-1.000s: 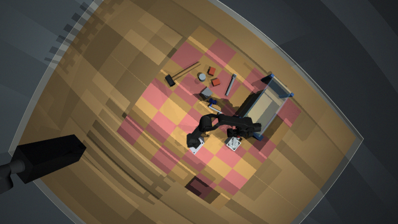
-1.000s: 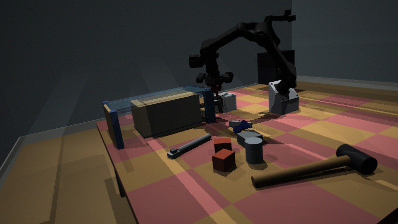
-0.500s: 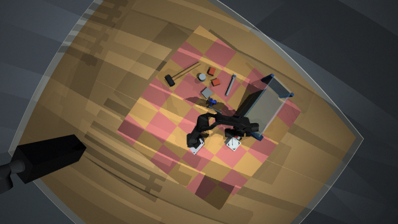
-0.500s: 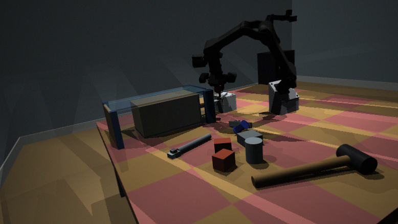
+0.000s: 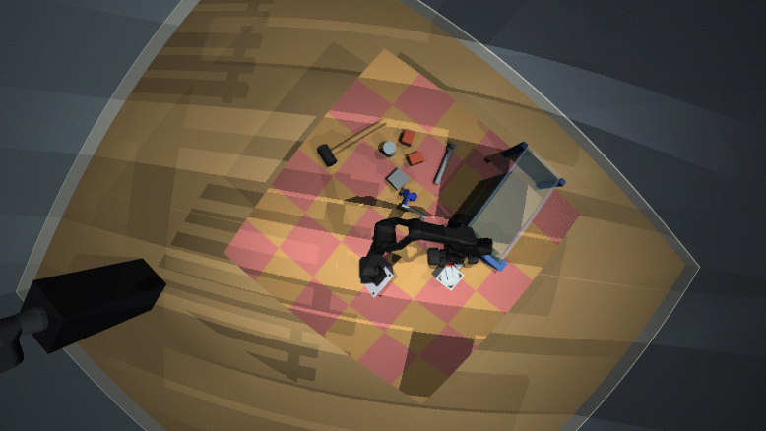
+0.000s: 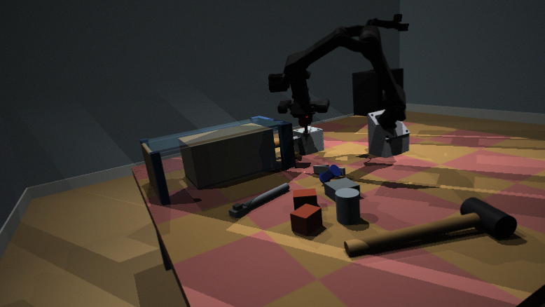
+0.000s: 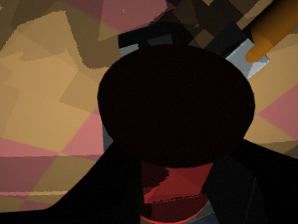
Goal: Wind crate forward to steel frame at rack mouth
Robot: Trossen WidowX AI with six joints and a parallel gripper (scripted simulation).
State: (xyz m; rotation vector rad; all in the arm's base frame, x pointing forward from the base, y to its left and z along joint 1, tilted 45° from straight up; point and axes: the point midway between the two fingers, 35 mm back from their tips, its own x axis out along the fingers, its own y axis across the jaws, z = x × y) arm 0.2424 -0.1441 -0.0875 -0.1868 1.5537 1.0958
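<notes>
My gripper tip is 10 mm past the grey crank arm, 20 mm to the left of it and 30 mm above it. Round my gripper tip: grey winch: 60 mm behind, 80 mm to the right, 100 mm below; blue-knobbed winch handle: 80 mm ahead, 240 mm to the left, 110 mm below; red knob: 10 mm ahead, 10 mm to the left.
</notes>
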